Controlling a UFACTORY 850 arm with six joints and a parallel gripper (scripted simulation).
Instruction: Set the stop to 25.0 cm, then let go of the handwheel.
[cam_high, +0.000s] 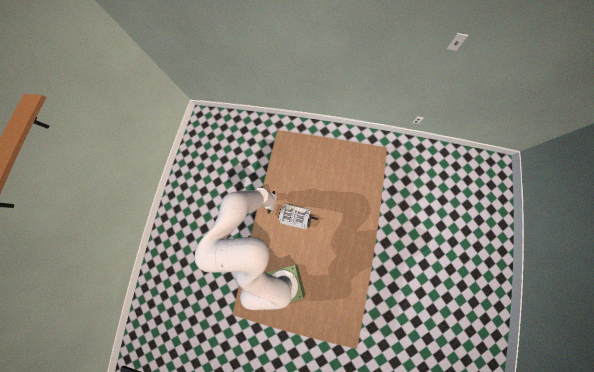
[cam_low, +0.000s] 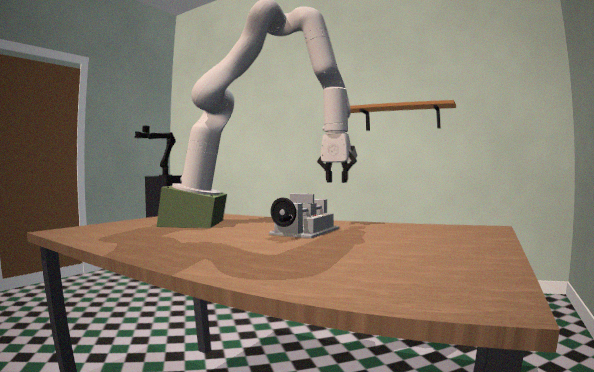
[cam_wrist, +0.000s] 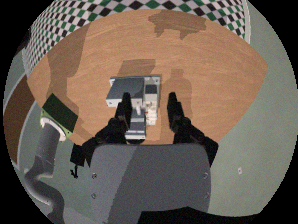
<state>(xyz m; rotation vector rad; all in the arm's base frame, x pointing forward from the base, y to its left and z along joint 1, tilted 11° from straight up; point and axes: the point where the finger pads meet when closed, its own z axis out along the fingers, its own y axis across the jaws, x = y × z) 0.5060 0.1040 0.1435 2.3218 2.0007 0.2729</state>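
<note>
The handwheel lies 80 mm behind my hand, 270 mm to the right of it and 110 mm below it.
</note>
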